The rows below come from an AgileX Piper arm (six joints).
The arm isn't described. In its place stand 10 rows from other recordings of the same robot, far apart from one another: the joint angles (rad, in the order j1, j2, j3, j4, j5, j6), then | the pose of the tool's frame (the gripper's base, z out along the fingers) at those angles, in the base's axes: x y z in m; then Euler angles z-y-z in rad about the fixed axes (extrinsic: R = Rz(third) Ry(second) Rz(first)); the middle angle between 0 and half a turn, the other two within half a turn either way.
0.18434 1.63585 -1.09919 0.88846 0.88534 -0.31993 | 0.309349, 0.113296, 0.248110, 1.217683, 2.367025, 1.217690
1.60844 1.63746 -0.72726 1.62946 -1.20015 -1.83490 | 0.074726, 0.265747, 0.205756, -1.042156, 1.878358, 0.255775
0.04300 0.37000 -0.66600 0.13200 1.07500 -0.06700 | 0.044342, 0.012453, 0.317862, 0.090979, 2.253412, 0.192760
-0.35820 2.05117 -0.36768 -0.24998 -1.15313 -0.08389 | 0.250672, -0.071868, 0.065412, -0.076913, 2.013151, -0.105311
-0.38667 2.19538 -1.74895 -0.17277 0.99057 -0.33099 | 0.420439, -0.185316, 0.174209, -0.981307, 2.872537, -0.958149
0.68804 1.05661 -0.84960 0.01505 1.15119 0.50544 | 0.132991, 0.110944, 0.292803, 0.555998, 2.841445, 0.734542
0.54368 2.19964 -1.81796 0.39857 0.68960 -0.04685 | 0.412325, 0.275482, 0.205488, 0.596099, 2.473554, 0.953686
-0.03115 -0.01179 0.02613 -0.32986 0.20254 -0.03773 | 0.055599, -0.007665, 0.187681, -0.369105, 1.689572, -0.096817
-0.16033 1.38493 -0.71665 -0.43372 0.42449 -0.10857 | 0.252248, -0.056748, 0.214462, -0.755450, 2.519379, -0.461843
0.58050 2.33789 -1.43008 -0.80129 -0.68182 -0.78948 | 0.385637, 0.302194, 0.106574, -1.322850, 1.843205, 1.069767
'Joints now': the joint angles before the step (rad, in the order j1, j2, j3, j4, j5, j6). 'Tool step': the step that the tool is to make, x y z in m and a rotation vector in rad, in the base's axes. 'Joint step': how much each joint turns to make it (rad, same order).
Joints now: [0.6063 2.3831 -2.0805 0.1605 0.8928 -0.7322]
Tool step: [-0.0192 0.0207 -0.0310 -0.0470 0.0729 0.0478]
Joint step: [0.0534 0.0451 0.0243 0.0010 0.0163 0.0087]
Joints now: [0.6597 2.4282 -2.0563 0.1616 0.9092 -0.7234]
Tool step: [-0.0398 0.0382 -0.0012 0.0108 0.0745 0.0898]
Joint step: [0.0974 0.0006 0.0005 0.0561 0.0492 0.0008]
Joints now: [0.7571 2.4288 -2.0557 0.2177 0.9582 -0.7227]
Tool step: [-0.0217 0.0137 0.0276 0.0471 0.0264 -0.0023]
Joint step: [0.0429 -0.0573 0.0057 0.0359 0.0293 0.0462]
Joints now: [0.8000 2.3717 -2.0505 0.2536 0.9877 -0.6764]
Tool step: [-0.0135 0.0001 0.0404 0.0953 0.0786 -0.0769]
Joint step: [0.0049 -0.0803 0.0033 0.0909 0.0436 0.0855]
